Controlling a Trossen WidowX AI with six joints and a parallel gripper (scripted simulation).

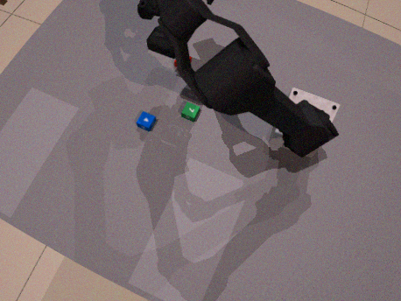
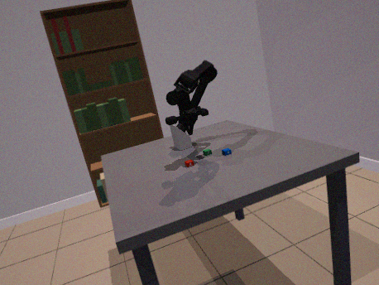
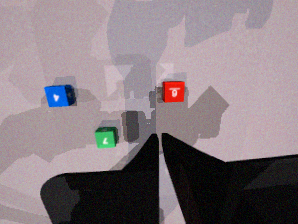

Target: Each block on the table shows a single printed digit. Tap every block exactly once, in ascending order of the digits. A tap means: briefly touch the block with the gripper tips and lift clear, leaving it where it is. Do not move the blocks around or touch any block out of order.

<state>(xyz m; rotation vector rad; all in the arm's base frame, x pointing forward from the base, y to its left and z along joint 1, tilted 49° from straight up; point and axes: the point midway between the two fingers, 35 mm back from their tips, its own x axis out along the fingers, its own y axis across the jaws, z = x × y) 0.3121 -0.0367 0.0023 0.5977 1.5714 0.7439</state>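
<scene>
The green block is 120 mm below my gripper tip, 80 mm to the left of it and 60 mm behind it. Also, from my gripper tip: blue block 150 mm to the left, 120 mm below, 20 mm ahead; red block 120 mm below, 40 mm to the right, 20 mm ahead.
</scene>
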